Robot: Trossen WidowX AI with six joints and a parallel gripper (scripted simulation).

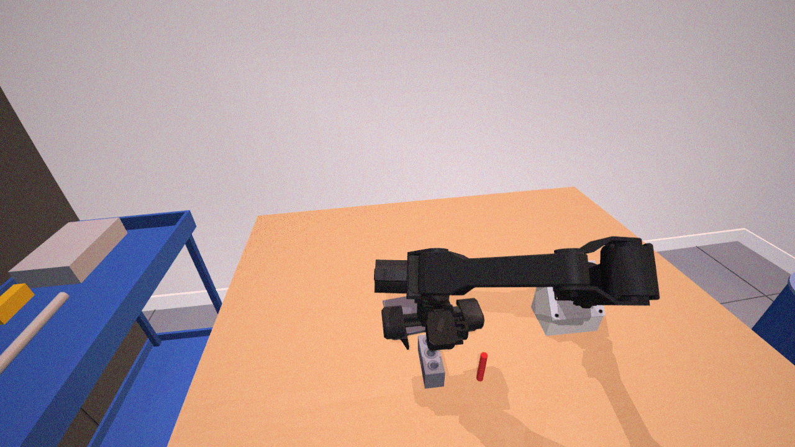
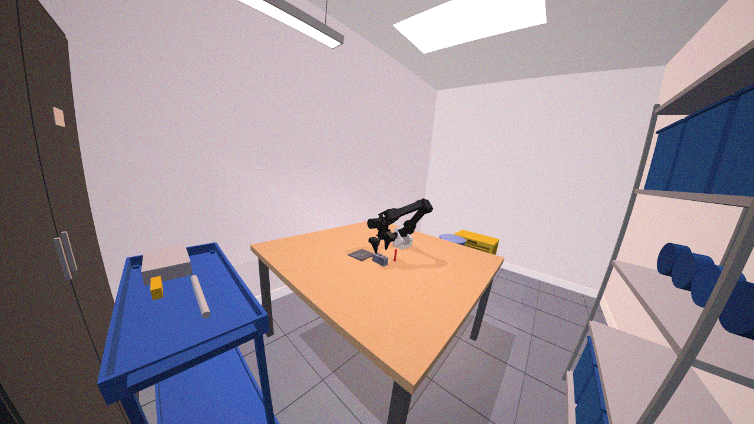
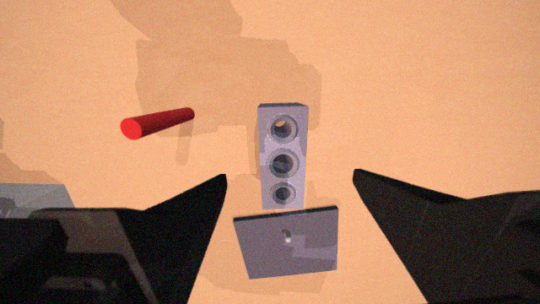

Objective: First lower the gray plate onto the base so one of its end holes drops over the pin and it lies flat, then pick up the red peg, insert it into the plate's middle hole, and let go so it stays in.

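Right now the gray plate is 40 mm below my gripper tip. Also, from my gripper tip: dark flat base: 20 mm ahead, 140 mm to the right, 70 mm below; then red peg: 100 mm behind, 30 mm to the left, 40 mm below.
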